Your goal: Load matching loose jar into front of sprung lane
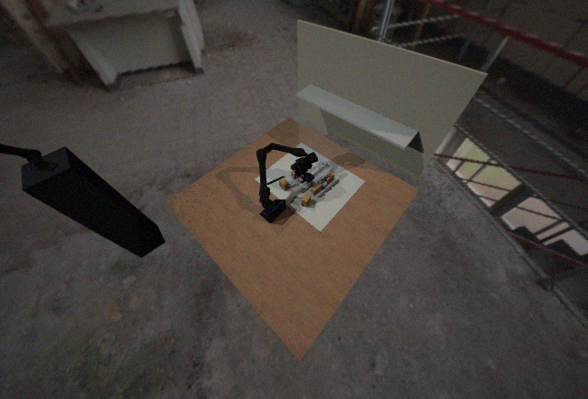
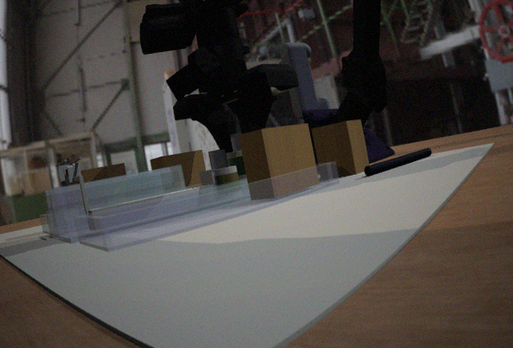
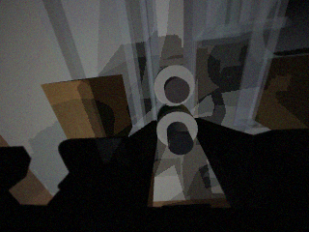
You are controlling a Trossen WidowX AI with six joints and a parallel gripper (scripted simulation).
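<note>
My gripper tip is 6 cm short of the white mat, 2 cm to the left of it and 5 cm above it. From my gripper tip the other things lie so: shelf: 50 cm ahead, 3 cm to the left, 32 cm above; then black rod: 13 cm behind, 15 cm to the left, 4 cm below.
</note>
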